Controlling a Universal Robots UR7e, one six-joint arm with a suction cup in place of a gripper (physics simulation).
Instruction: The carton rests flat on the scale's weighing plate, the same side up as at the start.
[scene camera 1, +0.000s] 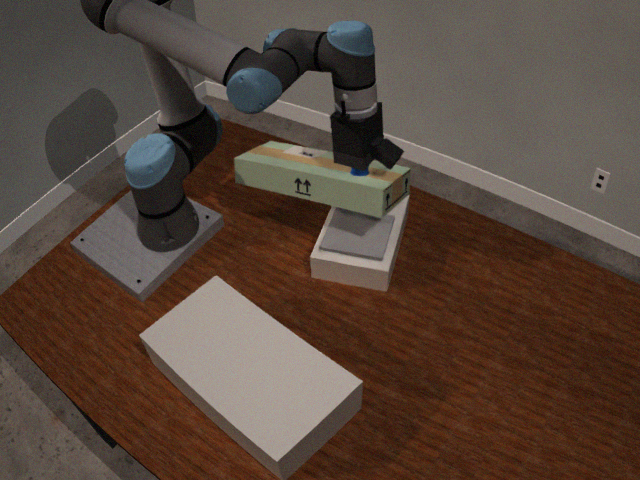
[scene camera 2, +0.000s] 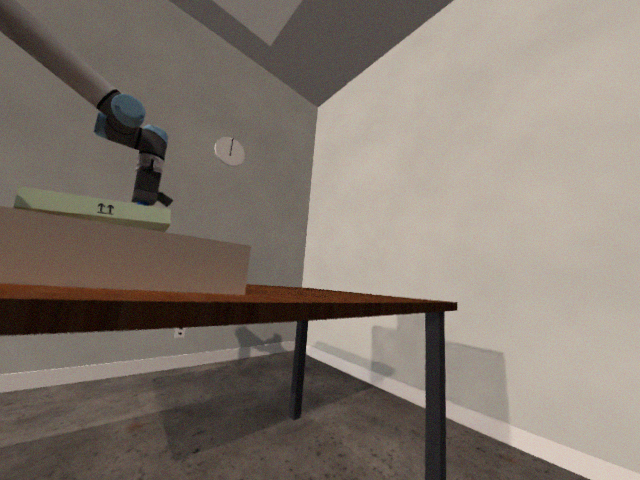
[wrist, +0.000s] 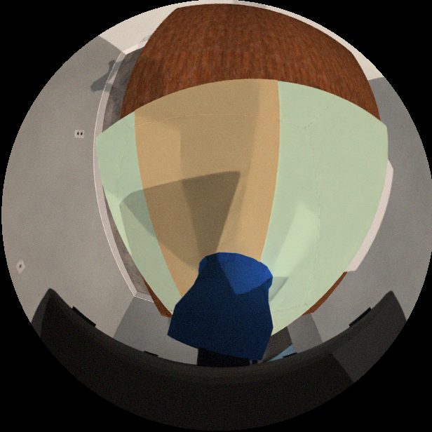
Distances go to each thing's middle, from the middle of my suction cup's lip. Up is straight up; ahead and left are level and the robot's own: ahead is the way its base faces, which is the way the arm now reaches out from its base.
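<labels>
There's a white block (scene camera 1: 278, 397) that's 390 mm to the right of my suction cup and 190 mm below it. As for the scale (scene camera 1: 353, 248), my suction cup is 10 mm past it, 30 mm to the right of it and 200 mm above it. Going by their middles, the scale is the nearest to my suction cup of the things named here.
</labels>
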